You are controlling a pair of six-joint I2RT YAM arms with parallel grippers.
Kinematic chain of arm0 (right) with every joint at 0, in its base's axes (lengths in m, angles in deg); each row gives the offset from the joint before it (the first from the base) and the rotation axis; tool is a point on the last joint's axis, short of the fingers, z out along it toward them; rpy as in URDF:
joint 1: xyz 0 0 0.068 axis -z
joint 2: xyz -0.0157 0.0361 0.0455 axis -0.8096 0.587 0
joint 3: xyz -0.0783 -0.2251 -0.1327 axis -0.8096 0.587 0
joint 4: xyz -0.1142 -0.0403 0.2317 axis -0.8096 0.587 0
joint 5: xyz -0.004 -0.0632 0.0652 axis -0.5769 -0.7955 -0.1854
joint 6: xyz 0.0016 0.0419 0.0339 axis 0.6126 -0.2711 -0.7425
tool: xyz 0 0 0 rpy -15.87 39.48 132.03
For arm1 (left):
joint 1: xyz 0 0 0.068 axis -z
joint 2: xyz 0.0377 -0.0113 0.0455 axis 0.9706 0.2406 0
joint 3: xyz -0.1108 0.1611 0.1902 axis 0.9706 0.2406 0
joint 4: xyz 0.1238 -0.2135 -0.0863 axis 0.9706 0.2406 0
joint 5: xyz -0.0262 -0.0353 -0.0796 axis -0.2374 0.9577 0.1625
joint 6: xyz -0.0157 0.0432 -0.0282 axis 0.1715 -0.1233 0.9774
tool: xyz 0 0 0 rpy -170.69 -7.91 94.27
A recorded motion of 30 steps. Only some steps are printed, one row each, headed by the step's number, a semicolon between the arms.
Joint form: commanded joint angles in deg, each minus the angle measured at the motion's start. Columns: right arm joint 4, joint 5, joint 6, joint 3, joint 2, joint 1; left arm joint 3, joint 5, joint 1, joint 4, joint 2, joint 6.
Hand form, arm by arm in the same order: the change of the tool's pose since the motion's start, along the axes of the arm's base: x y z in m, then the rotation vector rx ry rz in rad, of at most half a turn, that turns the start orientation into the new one. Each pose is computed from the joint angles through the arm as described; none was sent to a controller.
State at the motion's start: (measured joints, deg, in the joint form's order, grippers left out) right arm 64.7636 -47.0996 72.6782 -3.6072 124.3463 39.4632; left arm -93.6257 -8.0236 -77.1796 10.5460 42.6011 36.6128
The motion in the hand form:
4: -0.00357 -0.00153 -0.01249 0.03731 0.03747 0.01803; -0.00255 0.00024 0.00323 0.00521 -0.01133 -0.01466
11: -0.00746 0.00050 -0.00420 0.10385 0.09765 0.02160; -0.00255 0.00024 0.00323 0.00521 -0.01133 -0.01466
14: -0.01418 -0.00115 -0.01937 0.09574 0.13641 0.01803; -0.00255 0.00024 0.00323 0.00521 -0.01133 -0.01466
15: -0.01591 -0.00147 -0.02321 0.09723 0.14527 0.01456; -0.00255 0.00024 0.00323 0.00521 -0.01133 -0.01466
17: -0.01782 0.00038 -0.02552 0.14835 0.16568 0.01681; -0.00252 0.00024 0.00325 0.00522 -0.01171 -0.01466
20: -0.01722 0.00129 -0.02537 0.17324 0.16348 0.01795; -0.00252 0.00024 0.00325 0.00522 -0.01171 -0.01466
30: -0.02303 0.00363 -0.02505 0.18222 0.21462 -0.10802; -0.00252 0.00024 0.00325 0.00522 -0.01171 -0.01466
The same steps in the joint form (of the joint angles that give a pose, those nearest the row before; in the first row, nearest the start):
4: -1.33 2.71 1.27 2.60 0.17 0.44; -0.26 0.24 -0.09 0.04 -0.44 -0.94
11: 3.08 7.23 1.25 0.63 0.17 0.42; -0.26 0.24 -0.09 0.04 -0.44 -0.94
14: 1.86 7.30 1.18 4.11 0.20 0.41; -0.26 0.24 -0.09 0.04 -0.44 -0.94
15: 1.44 7.50 1.01 5.00 0.20 0.42; -0.26 0.24 -0.09 0.04 -0.44 -0.94
17: 1.31 10.62 1.01 5.57 0.20 0.35; -0.26 0.24 -0.09 0.02 -0.44 -0.94
20: 0.87 11.98 1.00 5.57 0.18 0.37; -0.26 0.24 -0.09 0.02 -0.44 -0.94
30: 3.50 13.16 -6.54 5.57 0.18 -0.24; -0.26 0.24 -0.09 0.02 -0.44 -0.94

